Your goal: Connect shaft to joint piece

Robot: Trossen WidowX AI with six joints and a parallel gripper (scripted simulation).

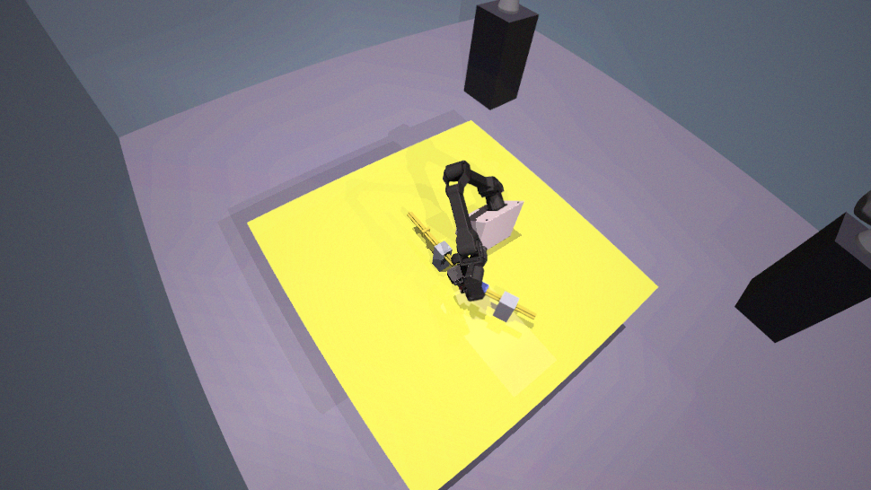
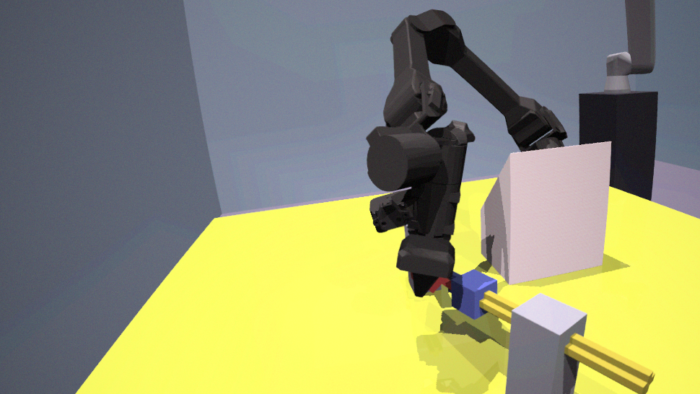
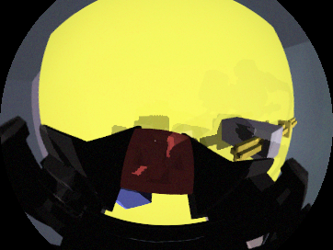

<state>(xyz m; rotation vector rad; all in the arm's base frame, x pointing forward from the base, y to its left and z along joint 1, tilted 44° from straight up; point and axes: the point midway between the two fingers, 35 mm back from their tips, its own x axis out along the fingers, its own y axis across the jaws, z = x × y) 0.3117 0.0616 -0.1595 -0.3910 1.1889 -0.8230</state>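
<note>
My gripper tip is now 2 cm past the red joint piece, 1 cm to the right of it and 3 cm below it.
</note>
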